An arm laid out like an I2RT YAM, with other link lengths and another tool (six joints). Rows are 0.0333 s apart.
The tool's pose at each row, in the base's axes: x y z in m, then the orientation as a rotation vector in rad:
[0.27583 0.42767 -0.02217 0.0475 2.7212 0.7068]
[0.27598 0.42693 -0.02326 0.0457 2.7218 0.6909]
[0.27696 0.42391 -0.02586 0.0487 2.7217 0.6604]
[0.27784 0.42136 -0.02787 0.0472 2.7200 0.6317]
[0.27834 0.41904 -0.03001 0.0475 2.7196 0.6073]
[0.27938 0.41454 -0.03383 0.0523 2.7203 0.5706]
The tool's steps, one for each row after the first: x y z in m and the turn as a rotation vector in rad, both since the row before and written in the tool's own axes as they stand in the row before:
[0.00011 -0.00118 0.00060 0.0105 -0.0027 -0.0038]
[-0.00046 -0.00393 0.00108 0.0207 -0.0072 -0.0031]
[-0.00048 -0.00322 0.00085 0.0188 -0.0074 -0.0061]
[-0.00003 -0.00304 0.00099 0.0164 -0.0053 -0.0039]
[-0.00019 -0.00573 0.00176 0.0255 -0.0071 -0.0027]

